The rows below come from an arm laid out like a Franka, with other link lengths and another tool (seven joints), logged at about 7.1 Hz.
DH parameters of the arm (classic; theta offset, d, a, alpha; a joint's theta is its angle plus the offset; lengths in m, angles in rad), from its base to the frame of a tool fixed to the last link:
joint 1: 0 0.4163 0 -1.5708
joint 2: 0 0 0 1.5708
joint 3: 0 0.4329 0.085 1.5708
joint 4: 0 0 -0.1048 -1.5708
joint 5: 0 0.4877 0 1.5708
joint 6: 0 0 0.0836 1.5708
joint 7: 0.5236 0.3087 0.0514 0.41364
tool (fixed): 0 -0.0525 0 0
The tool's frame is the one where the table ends.
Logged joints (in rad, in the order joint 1, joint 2, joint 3, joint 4, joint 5, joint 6, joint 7), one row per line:
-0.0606 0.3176 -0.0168 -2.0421 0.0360 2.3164 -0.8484
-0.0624 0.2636 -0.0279 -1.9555 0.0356 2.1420 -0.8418
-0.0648 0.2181 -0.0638 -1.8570 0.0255 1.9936 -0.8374
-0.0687 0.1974 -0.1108 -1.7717 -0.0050 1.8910 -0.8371
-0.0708 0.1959 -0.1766 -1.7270 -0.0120 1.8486 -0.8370
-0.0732 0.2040 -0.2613 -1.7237 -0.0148 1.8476 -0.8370
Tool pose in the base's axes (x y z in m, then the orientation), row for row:
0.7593 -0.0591 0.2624 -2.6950 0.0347 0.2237
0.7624 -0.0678 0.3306 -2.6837 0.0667 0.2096
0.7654 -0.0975 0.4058 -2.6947 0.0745 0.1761
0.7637 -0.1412 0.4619 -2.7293 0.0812 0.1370
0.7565 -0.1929 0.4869 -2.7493 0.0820 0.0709
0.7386 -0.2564 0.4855 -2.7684 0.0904 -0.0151
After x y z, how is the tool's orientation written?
As angles about the fixed x, y, z axes (roll, pitch, yaw), in radians.
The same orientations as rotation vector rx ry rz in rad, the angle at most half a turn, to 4 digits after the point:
-2.6836 -0.2907 0.1150
-2.6764 -0.2605 0.1548
-2.6904 -0.2146 0.1541
-2.7272 -0.1638 0.1498
-2.7486 -0.0751 0.1321
-2.7651 0.0445 0.1211

